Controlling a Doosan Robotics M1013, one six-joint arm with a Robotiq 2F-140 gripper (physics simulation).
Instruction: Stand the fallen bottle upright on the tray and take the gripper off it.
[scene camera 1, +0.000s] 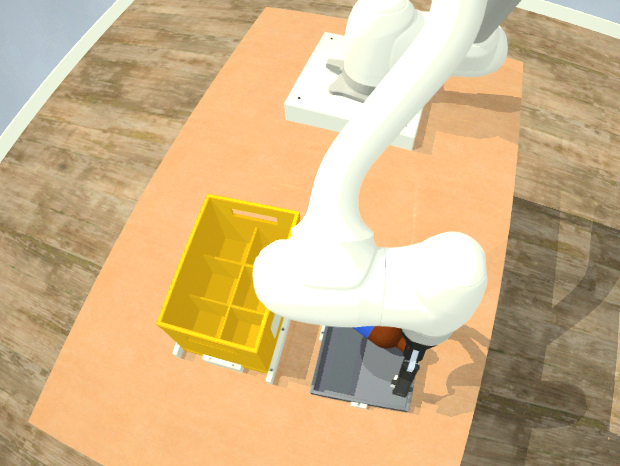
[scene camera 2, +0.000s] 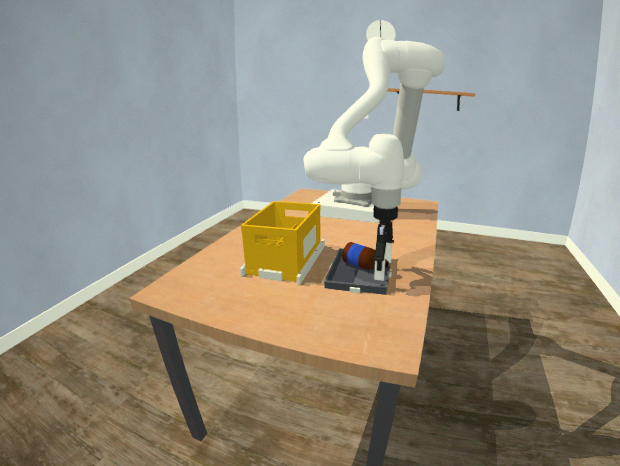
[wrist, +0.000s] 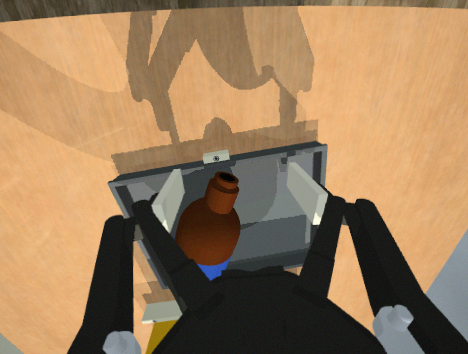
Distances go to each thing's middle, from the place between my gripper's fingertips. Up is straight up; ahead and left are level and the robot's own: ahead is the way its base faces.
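Scene:
Relative to the brown bottle (scene camera 1: 386, 337), my hand is 7 cm to the left of it, 4 cm past it and 2 cm below it.

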